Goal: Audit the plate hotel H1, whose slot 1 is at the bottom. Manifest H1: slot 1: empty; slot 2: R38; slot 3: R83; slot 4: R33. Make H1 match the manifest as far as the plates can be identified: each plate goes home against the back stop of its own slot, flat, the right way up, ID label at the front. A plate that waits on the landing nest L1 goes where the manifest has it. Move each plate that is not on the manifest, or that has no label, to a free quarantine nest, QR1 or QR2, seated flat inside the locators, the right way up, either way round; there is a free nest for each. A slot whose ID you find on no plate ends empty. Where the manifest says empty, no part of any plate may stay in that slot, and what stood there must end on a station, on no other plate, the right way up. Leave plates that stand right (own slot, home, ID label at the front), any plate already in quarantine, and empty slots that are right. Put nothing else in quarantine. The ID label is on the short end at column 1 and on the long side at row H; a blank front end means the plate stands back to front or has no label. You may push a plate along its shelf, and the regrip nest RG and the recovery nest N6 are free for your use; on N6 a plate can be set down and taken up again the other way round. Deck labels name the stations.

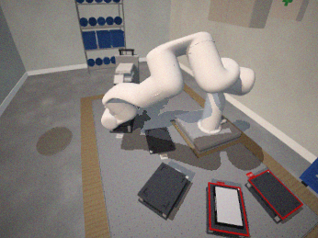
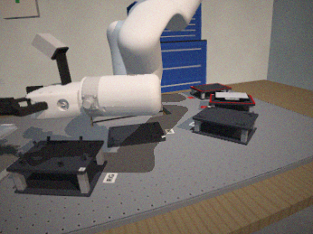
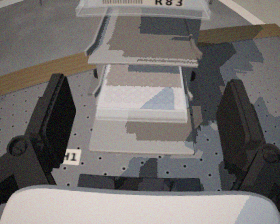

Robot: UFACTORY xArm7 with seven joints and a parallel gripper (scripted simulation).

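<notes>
Now: the white well plate 11 cm to the right of my hand, 7 cm below it and 3 cm behind it. The rest, counted from my hand: deck label H1: 18 cm below, 9 cm to the right, 8 cm ahead; then raised regrip nest RG: 12 cm below, 6 cm to the left, 2 cm ahead; then plate labelled R83: 11 cm to the right, 3 cm behind, 3 cm above.
</notes>
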